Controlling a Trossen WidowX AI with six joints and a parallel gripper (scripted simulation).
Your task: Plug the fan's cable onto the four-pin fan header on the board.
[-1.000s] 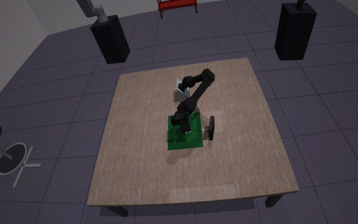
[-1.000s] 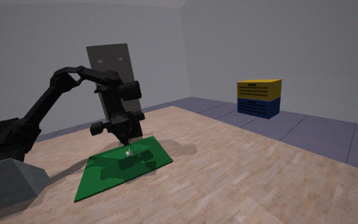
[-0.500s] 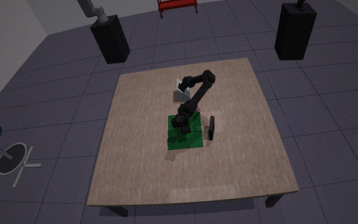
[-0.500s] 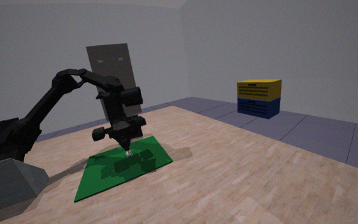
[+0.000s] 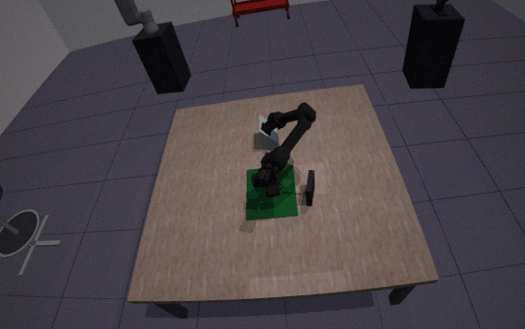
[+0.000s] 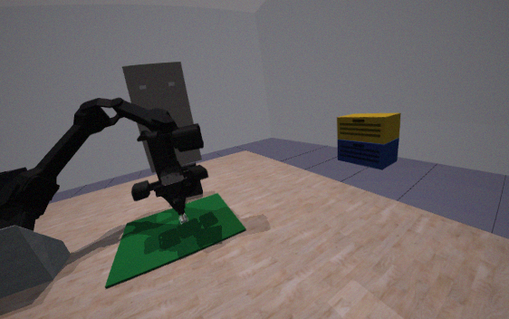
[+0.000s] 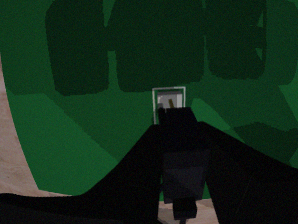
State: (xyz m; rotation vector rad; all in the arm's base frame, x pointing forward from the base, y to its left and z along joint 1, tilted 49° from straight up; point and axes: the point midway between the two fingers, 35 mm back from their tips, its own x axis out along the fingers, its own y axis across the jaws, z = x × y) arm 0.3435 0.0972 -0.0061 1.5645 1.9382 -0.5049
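The black plug lies 10 mm to the left of my gripper tip and 10 mm above it. From my gripper tip the other things lie so: black fan (10 mm ahead, 170 mm to the left, 20 mm above); green board (20 mm behind, 20 mm to the right, 60 mm below).
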